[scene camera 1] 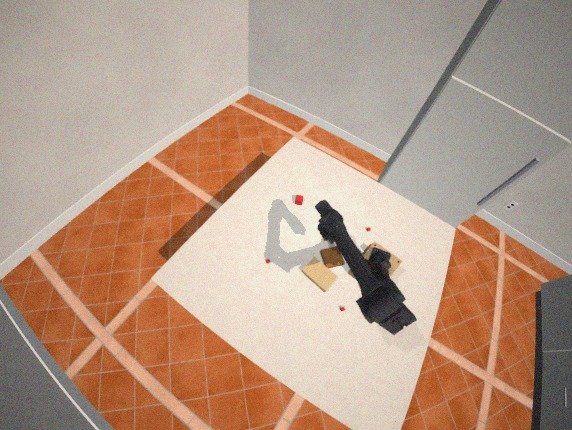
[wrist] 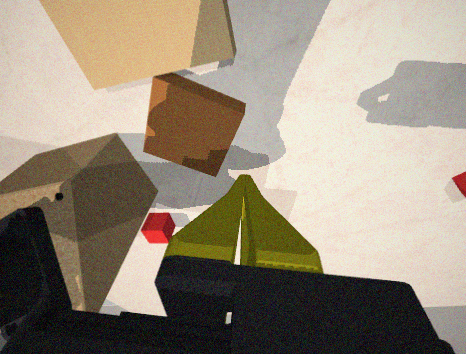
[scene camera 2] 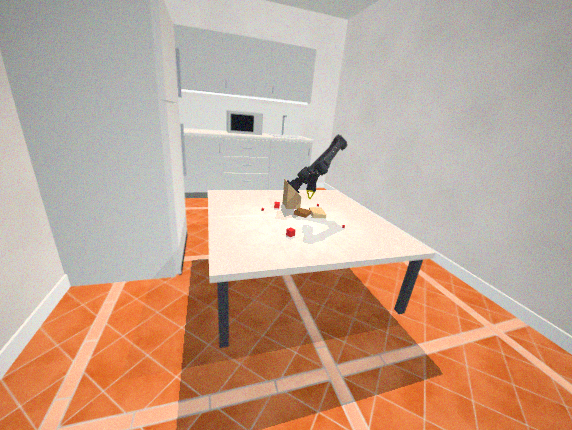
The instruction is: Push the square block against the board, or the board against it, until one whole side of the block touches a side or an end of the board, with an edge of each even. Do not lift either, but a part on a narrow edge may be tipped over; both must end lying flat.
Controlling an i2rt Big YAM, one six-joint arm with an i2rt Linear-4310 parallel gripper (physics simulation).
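The square block is dark brown and lies flat on the table. The board is light tan and lies flat close beside it. In the wrist view the block is turned at an angle to the board, with a corner near the board's near side; I cannot tell whether they touch. My gripper is shut and empty, above the table on the block's side away from the board. In scene camera 1 the arm mostly hides the fingers.
The arm's wooden stand rises close to the block. A red cube is beside the stand. A larger-looking red cube lies farther off, and several small red cubes are scattered on the table.
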